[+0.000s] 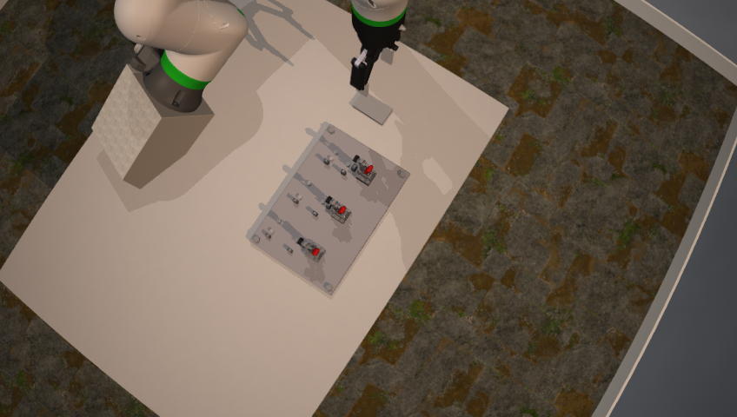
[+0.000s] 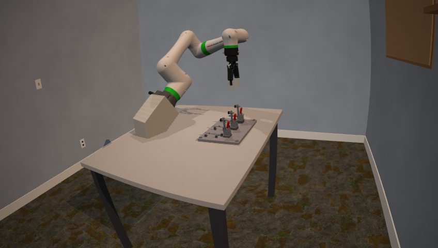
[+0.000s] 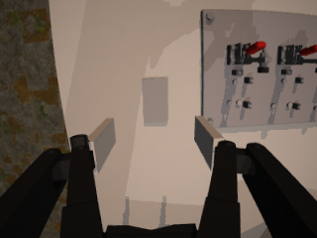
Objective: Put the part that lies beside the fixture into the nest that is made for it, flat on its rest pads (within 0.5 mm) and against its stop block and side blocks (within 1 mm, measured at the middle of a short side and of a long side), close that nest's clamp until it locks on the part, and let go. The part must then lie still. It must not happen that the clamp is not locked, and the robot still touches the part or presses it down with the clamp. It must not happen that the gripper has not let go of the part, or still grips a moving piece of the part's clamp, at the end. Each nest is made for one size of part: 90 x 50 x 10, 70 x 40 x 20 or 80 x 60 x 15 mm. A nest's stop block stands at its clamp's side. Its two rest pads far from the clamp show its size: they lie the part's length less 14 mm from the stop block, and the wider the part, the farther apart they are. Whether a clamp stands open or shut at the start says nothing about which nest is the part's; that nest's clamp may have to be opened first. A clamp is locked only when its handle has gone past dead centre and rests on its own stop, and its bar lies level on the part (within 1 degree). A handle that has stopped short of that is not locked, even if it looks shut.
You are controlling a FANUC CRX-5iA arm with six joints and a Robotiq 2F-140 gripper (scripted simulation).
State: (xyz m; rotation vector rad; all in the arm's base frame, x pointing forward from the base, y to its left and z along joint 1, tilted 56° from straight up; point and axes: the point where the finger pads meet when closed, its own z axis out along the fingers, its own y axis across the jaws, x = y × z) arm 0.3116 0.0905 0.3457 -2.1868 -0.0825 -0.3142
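My gripper is now 210 mm above the part. Round my hand: grey fixture plate (250 mm to the right, 210 mm below, 110 mm ahead).
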